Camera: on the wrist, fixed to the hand. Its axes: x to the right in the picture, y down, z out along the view.
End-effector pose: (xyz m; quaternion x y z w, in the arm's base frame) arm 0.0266 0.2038 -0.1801 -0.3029 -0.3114 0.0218 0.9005
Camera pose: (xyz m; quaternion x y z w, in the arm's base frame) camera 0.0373 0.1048 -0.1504 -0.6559 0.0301 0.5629 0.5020
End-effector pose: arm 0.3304 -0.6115 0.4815 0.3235 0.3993 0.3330 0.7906
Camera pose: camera 0.3230 -0.6543 0.3871 0.2780 -0.0344 0.8921 0.3546
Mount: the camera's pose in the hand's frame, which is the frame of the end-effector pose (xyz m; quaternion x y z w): 0.0023 -0.0958 -0.0403 -0.2626 0.0272 0.7093 0.6536
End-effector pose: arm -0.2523 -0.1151 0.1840 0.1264 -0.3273 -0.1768 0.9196
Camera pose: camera -0.2478 -0.1981 0.1215 -0.3862 -0.2321 0.4542 0.7685
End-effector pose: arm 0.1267 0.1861 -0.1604 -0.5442 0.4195 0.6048 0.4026
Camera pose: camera 0.2298 0.1791 -0.1716 0.1803 -0.5123 -0.7762 0.3202
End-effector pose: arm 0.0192 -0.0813 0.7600 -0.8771 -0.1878 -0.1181 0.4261
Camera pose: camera -0.0218 -0.0584 0.8527 -0.8151 0.5420 0.1519 0.1370
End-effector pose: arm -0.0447 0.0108 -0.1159 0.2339 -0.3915 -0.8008 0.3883
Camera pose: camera -0.0607 0.0285 -0.2171 -0.2050 -0.2009 -0.3444 0.8939
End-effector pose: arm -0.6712 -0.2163 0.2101 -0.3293 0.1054 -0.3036 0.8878
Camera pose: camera -0.7300 -0.2960 0.2416 -0.3654 0.4064 0.4500 0.7063
